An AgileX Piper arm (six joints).
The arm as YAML. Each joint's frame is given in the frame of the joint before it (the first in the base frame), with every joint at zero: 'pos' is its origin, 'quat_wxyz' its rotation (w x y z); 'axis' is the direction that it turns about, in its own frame. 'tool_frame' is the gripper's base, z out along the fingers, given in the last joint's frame.
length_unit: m
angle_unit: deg
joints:
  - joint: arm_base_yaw
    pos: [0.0, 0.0, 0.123]
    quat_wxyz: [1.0, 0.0, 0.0, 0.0]
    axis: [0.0, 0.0, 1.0]
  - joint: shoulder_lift
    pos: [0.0, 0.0, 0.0]
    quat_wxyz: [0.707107, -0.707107, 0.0, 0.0]
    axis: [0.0, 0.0, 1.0]
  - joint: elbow
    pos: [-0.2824, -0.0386, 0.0]
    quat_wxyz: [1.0, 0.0, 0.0, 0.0]
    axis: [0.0, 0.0, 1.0]
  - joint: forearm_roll
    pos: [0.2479, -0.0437, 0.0]
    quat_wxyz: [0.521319, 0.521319, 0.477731, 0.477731]
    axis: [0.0, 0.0, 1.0]
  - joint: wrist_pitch
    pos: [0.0, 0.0, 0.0]
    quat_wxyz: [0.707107, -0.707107, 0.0, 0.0]
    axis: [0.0, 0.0, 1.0]
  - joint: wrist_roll
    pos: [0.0, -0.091, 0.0]
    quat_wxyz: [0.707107, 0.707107, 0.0, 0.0]
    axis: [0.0, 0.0, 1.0]
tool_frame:
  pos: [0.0, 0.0, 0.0]
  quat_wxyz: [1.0, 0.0, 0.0, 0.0]
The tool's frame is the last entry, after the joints.
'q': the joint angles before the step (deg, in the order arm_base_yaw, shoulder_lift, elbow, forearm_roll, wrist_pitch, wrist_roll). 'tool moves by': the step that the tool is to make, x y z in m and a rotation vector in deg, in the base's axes. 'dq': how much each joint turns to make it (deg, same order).
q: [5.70 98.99 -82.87 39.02 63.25 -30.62]
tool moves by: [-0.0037 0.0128 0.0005 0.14 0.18 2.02]
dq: [2.06 -0.04 -0.04 0.08 0.19 0.18]
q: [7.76 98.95 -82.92 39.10 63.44 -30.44]
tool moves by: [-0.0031 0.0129 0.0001 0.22 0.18 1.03]
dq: [2.14 0.00 0.01 0.00 -0.55 1.00]
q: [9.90 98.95 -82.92 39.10 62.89 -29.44]
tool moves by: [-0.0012 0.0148 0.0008 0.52 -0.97 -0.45]
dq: [2.52 0.00 0.00 0.05 -2.62 1.75]
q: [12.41 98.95 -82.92 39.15 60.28 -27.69]
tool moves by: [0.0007 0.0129 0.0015 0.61 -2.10 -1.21]
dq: [2.24 0.01 -0.03 -0.01 -3.81 1.46]
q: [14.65 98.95 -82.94 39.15 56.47 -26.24]
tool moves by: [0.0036 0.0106 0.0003 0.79 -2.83 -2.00]
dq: [1.84 0.30 0.02 0.12 -4.90 1.06]
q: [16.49 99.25 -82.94 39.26 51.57 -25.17]
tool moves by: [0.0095 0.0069 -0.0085 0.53 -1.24 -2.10]
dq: [0.91 1.87 -0.30 0.43 -4.10 0.53]
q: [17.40 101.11 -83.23 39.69 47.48 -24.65]
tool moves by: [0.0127 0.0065 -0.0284 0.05 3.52 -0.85]
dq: [0.30 4.42 -0.12 1.36 -1.26 0.01]
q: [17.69 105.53 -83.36 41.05 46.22 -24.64]
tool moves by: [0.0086 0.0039 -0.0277 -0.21 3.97 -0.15]
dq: [0.01 4.02 -0.02 1.23 0.01 -0.33]
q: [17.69 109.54 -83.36 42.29 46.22 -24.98]
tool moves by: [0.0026 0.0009 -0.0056 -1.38 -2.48 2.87]
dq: [0.07 0.84 -0.01 0.18 -0.80 -4.50]
